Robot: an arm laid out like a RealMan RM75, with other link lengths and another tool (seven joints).
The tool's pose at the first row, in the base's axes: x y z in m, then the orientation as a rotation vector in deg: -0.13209, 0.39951, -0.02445, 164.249, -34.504, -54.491
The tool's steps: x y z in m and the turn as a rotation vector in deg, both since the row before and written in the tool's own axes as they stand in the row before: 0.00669, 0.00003, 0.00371, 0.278, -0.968, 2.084; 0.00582, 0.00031, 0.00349, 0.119, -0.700, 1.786; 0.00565, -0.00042, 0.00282, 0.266, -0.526, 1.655; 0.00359, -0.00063, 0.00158, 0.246, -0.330, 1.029; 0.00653, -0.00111, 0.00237, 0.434, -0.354, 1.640; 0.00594, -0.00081, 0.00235, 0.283, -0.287, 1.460; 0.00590, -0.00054, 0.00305, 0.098, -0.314, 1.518; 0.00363, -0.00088, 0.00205, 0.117, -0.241, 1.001
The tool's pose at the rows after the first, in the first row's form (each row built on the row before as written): -0.12937, 0.39716, -0.03120, 162.970, -37.623, -55.626; -0.12744, 0.39472, -0.03724, 161.762, -40.185, -56.393; -0.12508, 0.39283, -0.04280, 160.775, -42.638, -56.895; -0.12336, 0.39185, -0.04624, 160.211, -44.214, -57.197; -0.12000, 0.38990, -0.05211, 159.366, -46.726, -57.410; -0.11723, 0.38784, -0.05755, 158.507, -48.873, -57.561; -0.11512, 0.38553, -0.06343, 157.422, -50.948, -57.759; -0.11372, 0.38451, -0.06732, 156.727, -52.352, -57.924
